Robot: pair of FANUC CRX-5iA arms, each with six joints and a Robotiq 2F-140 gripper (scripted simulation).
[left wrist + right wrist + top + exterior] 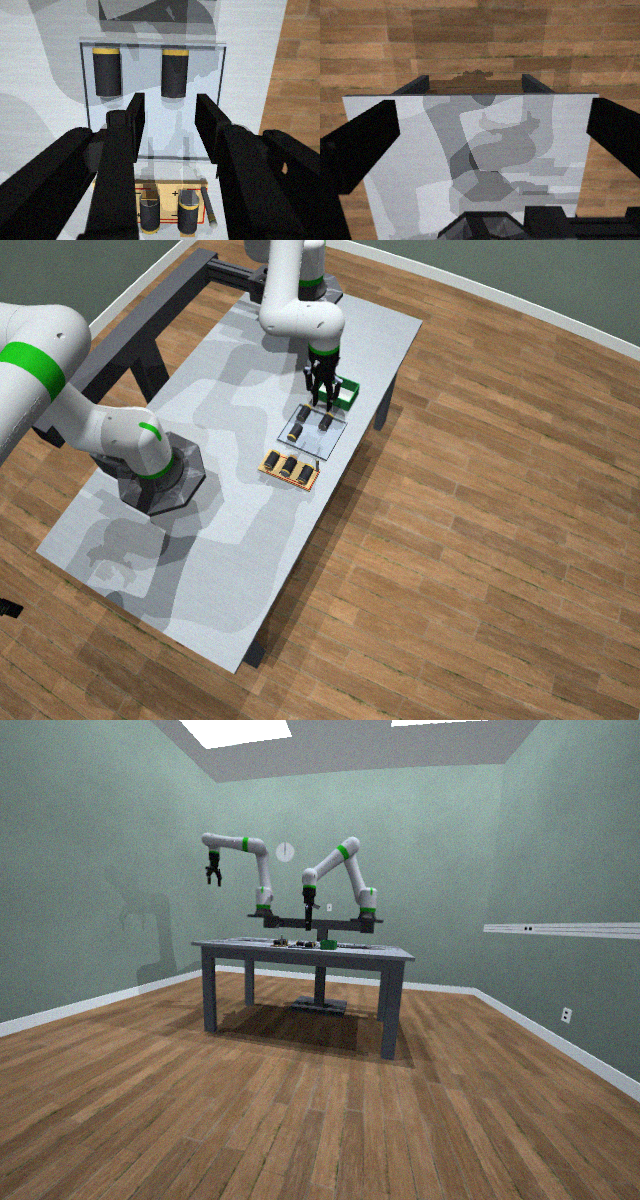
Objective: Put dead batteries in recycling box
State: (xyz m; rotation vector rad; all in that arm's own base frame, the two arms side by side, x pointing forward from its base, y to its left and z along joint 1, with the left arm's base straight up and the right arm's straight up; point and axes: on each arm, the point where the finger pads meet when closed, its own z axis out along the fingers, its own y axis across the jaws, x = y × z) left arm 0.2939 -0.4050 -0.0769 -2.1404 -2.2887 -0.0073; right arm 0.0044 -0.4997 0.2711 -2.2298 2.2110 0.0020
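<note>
Now: the green recycling box 2 cm behind my left hand, 16 cm to the left of it and 14 cm below it. Round my left hand: tray (2 cm behind, 3 cm to the right, 15 cm below).
</note>
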